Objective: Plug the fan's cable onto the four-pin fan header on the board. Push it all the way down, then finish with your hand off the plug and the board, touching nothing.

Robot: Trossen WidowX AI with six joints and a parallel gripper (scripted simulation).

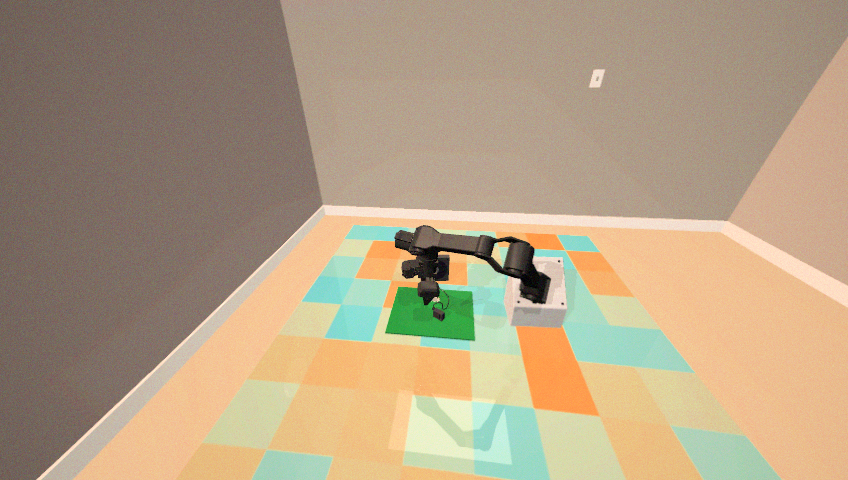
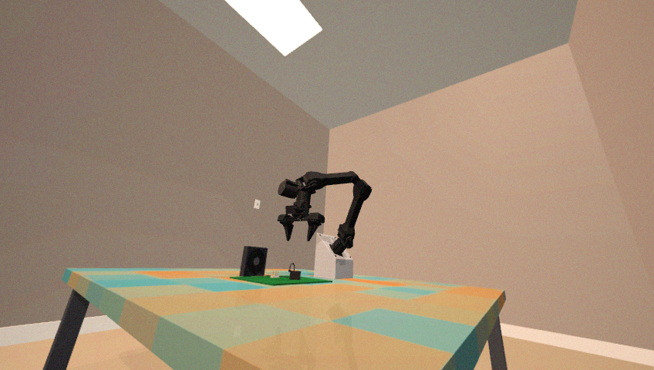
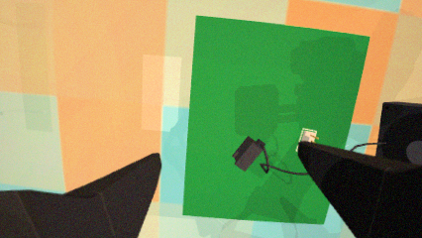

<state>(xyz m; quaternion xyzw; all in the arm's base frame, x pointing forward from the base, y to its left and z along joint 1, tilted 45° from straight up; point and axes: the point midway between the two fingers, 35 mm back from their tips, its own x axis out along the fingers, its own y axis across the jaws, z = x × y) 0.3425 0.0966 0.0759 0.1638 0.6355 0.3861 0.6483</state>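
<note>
Now: gripper tip 40 mm past the black plug, 50 mm to the left of it and 120 mm above it. Round my gripper tip: green board 10 mm behind, 80 mm to the right, 160 mm below; then black fan 20 mm ahead, 260 mm to the right, 80 mm below.
</note>
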